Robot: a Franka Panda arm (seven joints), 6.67 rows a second.
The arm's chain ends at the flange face. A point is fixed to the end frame.
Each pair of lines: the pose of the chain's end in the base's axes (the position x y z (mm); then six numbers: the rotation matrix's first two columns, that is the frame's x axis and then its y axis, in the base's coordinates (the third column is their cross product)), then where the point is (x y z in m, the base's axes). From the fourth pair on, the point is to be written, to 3 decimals.
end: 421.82 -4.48 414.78 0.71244 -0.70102 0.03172 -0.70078 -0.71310 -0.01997
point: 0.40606 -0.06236 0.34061
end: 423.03 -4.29 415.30 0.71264 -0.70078 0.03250 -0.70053 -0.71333 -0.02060
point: 0.40737 -0.06219 0.34112
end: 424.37 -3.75 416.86 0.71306 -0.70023 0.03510 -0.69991 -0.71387 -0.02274
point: 0.40900 -0.06168 0.34265
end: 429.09 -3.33 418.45 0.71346 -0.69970 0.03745 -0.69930 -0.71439 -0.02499
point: 0.414 -0.061 0.344
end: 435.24 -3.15 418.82 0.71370 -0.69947 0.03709 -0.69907 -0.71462 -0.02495
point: 0.420 -0.061 0.345
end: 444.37 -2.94 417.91 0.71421 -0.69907 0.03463 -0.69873 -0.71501 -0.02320
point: 0.429 -0.061 0.344
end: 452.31 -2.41 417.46 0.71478 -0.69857 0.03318 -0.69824 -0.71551 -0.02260
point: 0.437 -0.060 0.343
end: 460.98 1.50 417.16 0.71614 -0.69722 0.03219 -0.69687 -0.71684 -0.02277
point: 0.446 -0.056 0.343
